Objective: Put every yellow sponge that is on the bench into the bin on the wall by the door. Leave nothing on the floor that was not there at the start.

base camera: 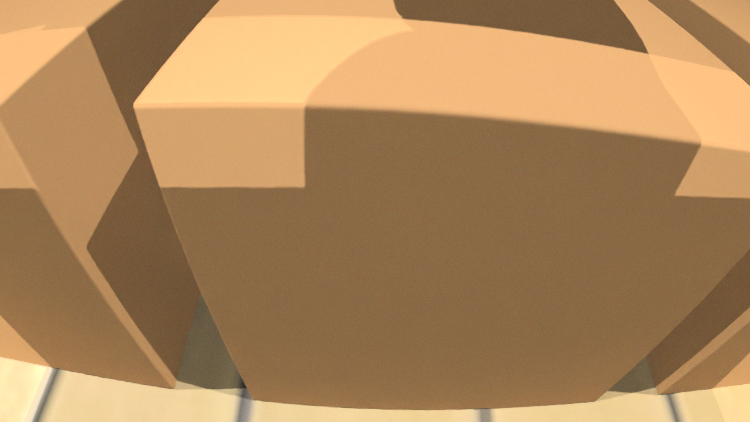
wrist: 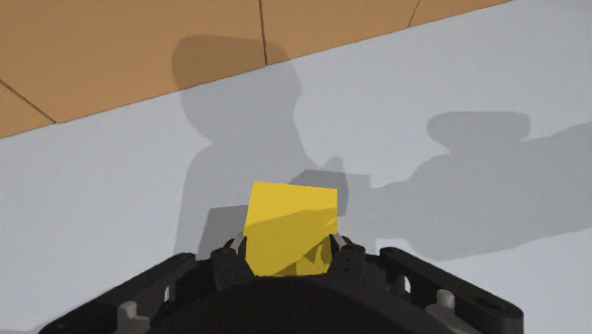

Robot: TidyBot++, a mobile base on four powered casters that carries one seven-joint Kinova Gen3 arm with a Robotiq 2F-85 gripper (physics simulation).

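Frame: origin at the arm's base, x back, y right, z up, level; millimetres.
Seen in the pictures: gripper, between the fingertips: (wrist: 288, 244).
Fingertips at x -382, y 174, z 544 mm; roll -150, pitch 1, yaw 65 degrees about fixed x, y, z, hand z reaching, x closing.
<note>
A point is followed by its place in that frame.
A yellow sponge (wrist: 294, 201) @(z 563, x -403, y 189 mm) is at the lower middle of the wrist view. My gripper (wrist: 288, 244) @(z 544, x -382, y 174 mm) is shut on it, with one fingertip against its left side and the other against its right side. The sponge's lower end is hidden behind the gripper body. A pale grey surface (wrist: 110, 175) @(z 518, x -523, y 49 mm) lies beneath it; whether the sponge touches that surface I cannot tell. The bin on the wall and the door do not show in either view.
Brown panels (wrist: 110, 45) @(z 586, x -616, y 98 mm) with dark seams run beyond the grey surface's edge in the wrist view. Shadows of the arm fall across both. In the base view a large tan block (base camera: 419, 251) @(z -196, x -226, y 26 mm) fills the middle, with other tan blocks at both sides, above a pale plank floor (base camera: 367, 415) @(z -396, x -221, y 11 mm).
</note>
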